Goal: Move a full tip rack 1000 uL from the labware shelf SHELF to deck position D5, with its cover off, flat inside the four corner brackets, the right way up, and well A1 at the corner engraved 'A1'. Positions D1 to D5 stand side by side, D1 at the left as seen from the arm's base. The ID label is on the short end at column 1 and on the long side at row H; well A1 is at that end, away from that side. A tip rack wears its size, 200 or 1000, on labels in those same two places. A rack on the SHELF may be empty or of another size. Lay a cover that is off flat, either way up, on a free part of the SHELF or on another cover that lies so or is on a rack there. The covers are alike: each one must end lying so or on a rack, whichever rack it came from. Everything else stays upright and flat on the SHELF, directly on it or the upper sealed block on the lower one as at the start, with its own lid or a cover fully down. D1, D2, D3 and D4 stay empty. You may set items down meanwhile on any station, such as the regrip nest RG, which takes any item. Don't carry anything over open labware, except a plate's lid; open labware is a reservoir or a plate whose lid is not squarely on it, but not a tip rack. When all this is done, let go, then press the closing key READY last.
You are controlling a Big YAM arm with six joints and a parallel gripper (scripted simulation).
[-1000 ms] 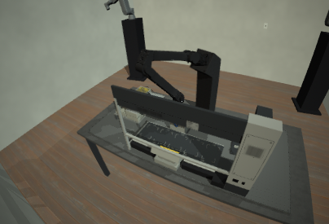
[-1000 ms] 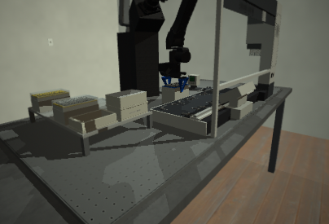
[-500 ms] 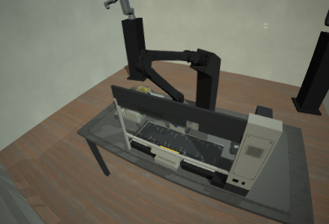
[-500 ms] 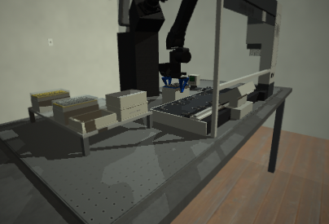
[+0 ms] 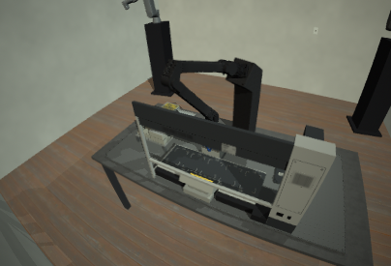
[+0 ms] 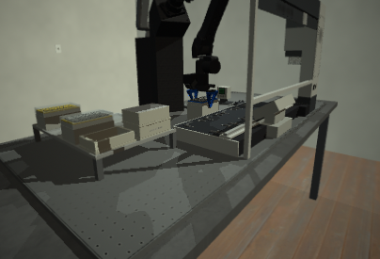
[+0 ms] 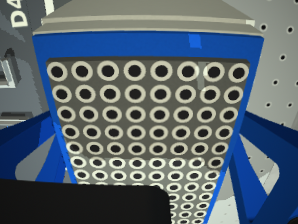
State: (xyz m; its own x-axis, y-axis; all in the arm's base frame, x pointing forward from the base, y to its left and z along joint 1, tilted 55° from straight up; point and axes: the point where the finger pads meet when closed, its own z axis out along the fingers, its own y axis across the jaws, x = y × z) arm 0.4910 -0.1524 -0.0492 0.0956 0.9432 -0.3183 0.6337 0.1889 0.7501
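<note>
The tip rack lies 2 cm to the left of my hand. Round my hand: shelf label 27 cm to the right, 15 cm behind, 8 cm below; gantry post 30 cm ahead, 29 cm to the right, 15 cm above; pale block 39 cm to the right, 4 cm above, 1 cm ahead.
</note>
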